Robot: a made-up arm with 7 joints.
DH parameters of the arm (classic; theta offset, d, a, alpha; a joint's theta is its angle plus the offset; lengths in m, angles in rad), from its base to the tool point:
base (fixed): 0 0.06 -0.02 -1.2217
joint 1: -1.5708 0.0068 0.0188 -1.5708
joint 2: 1.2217 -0.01 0 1.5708
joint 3: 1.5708 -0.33 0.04 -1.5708
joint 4: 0 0.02 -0.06 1.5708
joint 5: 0 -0.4 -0.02 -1.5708
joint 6: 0 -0.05 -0.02 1.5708
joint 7: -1.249 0 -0.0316 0
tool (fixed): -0.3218 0 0 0
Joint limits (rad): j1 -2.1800..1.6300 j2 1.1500..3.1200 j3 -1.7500..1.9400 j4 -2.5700..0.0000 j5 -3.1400..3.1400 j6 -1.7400..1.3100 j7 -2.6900..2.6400
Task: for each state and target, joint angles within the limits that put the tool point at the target. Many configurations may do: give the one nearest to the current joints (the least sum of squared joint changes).
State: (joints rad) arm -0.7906 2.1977 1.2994 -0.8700 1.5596 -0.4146 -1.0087
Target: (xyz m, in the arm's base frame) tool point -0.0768 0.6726 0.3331
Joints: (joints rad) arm -0.8773 1.6441 1.5929 -0.5950 1.5794 -0.4146 -1.0274
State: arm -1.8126 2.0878 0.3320 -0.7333 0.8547 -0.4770 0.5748
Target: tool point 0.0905 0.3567 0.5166
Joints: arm -1.5921 2.3471 -0.6839 -1.5890 1.0858 -0.1696 0.6405
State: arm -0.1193 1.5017 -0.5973 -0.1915 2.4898 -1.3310 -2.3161
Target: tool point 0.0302 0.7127 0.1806
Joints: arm -0.0437 1.6672 -0.5680 0.0000 2.4693 -1.3623 -2.1452
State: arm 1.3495 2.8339 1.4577 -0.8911 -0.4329 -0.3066 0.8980
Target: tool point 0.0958 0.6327 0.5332
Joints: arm 0.7002 2.0687 1.7977 -0.4846 -0.6548 -0.7203 1.0401
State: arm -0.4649 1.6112 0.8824 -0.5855 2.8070 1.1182 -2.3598
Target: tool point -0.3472 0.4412 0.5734
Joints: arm -0.8243 2.2575 1.0918 -0.5157 2.8829 1.1268 -2.3430
